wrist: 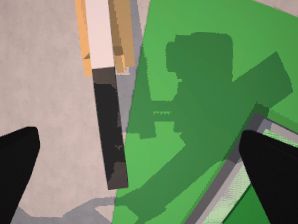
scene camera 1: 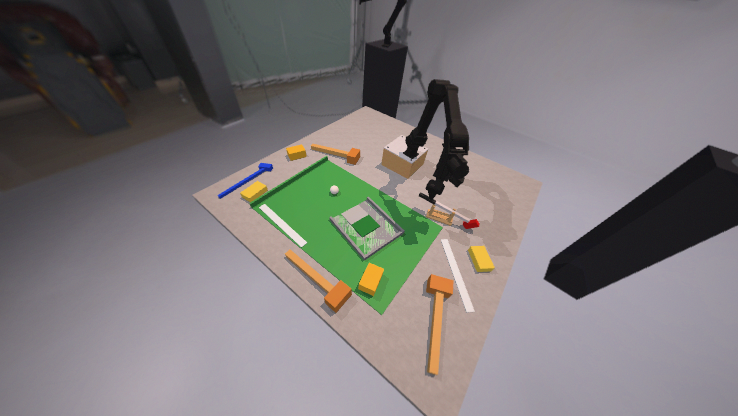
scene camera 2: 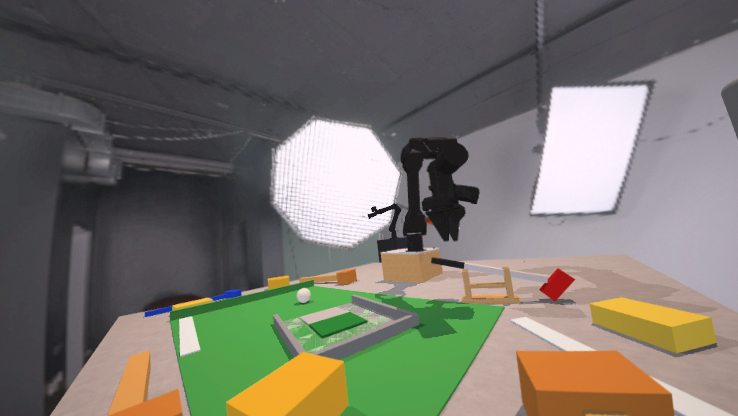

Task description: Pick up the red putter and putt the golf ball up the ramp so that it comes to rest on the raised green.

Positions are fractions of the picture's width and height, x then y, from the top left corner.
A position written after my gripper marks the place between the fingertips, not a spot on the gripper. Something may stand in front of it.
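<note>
Open and holding nothing, my gripper (scene camera 2: 0.61, 0.58) also appears in the wrist view (wrist: 0.47, 0.62). There is an orange mallet (scene camera 1: 0.60, 0.69), and there is an orange mallet (scene camera 1: 0.46, 0.71) too. A wooden stand (scene camera 2: 0.63, 0.72) and a yellow block (scene camera 2: 0.92, 0.80) are part of the scene as well. Then there is a green mat (scene camera 2: 0.33, 0.83), and the green mat also appears in the wrist view (wrist: 0.67, 0.35) and in scene camera 1 (scene camera 1: 0.42, 0.49).
</note>
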